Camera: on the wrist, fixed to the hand. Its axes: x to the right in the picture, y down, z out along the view.
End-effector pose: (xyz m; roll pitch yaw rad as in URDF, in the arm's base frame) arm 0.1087 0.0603 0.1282 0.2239 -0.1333 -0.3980
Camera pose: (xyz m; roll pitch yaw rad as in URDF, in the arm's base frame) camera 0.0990 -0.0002 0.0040 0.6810 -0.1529 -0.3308
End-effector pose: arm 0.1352 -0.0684 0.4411 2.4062 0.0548 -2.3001
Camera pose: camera 0.2376 -0.1588 0.4642 2.8710 0.0118 -2.3546
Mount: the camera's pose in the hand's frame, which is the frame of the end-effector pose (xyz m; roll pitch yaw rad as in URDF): -0.0021 -0.0858 -0.1087 0.4665 -0.0047 0.0692
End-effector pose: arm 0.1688 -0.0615 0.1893 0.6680 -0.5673 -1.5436
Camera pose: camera 0.1707 -0.1341 0.0714 1.0997 -0.6130 -1.4808
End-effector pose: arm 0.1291 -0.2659 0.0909 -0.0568 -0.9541 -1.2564
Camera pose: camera 0.0675 -0.3736 0.0292 0.3123 -0.9515 -1.1367
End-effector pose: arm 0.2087 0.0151 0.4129 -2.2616 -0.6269 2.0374
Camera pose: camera 0.2712 -0.0443 0.5213 -1.7679 -0.5700 1.9894
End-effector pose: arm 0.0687 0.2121 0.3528 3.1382 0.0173 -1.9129
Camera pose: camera 0.1500 0.1834 0.4612 -2.6797 0.0217 -1.9821
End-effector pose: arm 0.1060 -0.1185 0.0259 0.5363 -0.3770 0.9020
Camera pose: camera 0.1504 -0.0917 -0.1025 0.9789 -0.4157 0.9644
